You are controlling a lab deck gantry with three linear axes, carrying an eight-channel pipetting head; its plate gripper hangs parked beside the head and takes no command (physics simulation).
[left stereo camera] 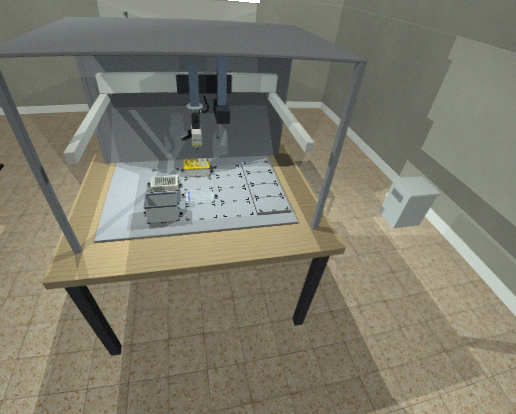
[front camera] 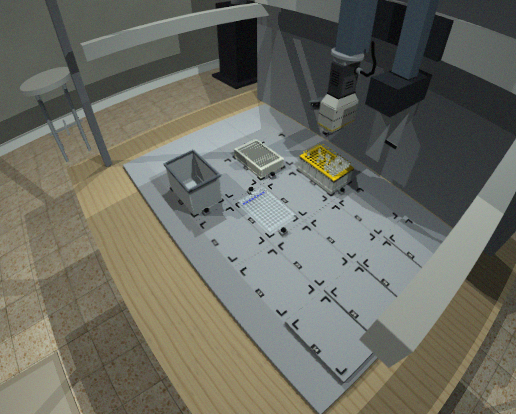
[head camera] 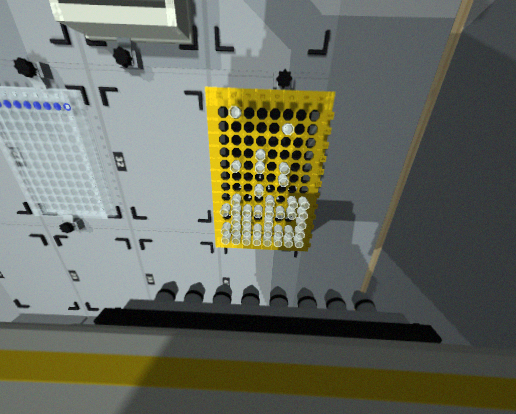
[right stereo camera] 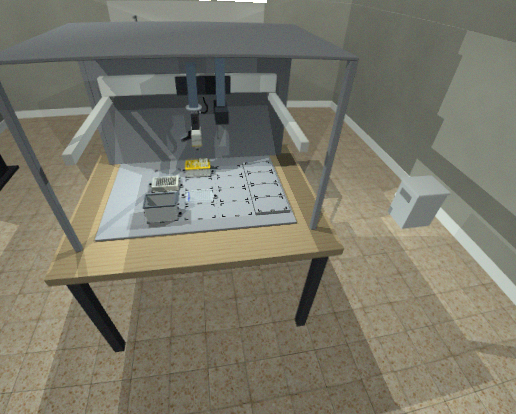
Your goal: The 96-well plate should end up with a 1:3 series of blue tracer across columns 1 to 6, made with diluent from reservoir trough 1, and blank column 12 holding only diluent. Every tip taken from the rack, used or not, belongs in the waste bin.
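Labels:
There's a deck frame post (left stereo camera: pixel 359 69), and it's 0.95 m from the lens. The marked spots on the deck frame post and on a back panel (left stereo camera: pixel 135 127) are 1.11 m apart. That back panel is 1.60 m from the lens.

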